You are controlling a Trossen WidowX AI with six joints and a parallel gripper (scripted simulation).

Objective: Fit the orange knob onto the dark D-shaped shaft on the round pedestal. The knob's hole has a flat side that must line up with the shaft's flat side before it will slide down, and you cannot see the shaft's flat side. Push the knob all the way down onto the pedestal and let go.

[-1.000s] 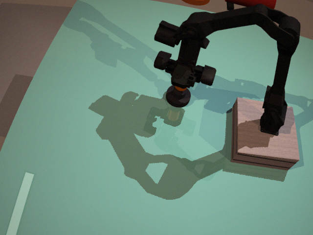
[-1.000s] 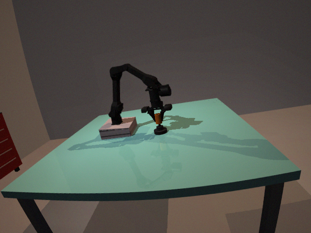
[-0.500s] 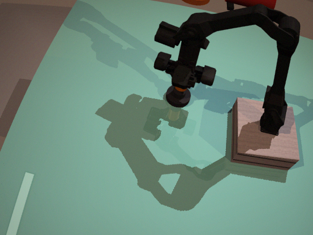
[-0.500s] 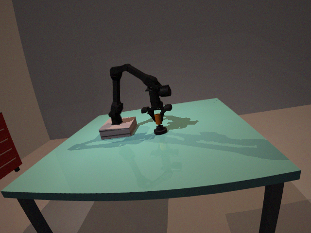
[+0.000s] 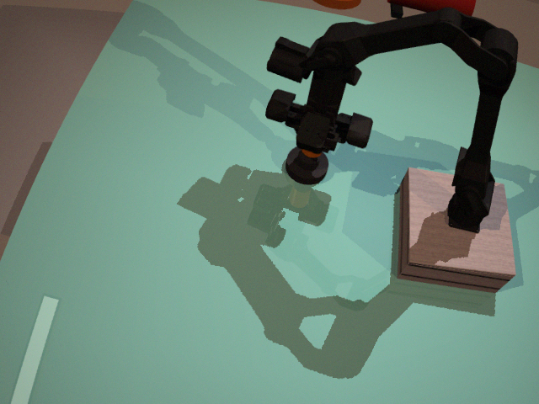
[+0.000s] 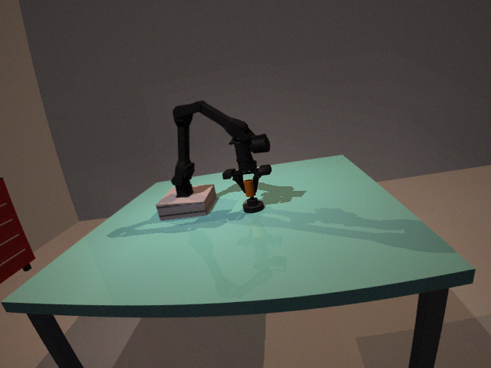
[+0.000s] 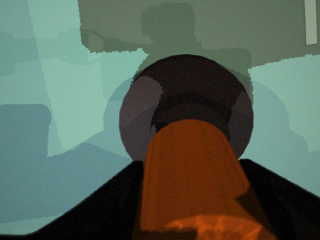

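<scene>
My gripper tip is now 2 cm below the orange knob. From my gripper tip the other things lie so: dark round pedestal: 4 cm below.
</scene>
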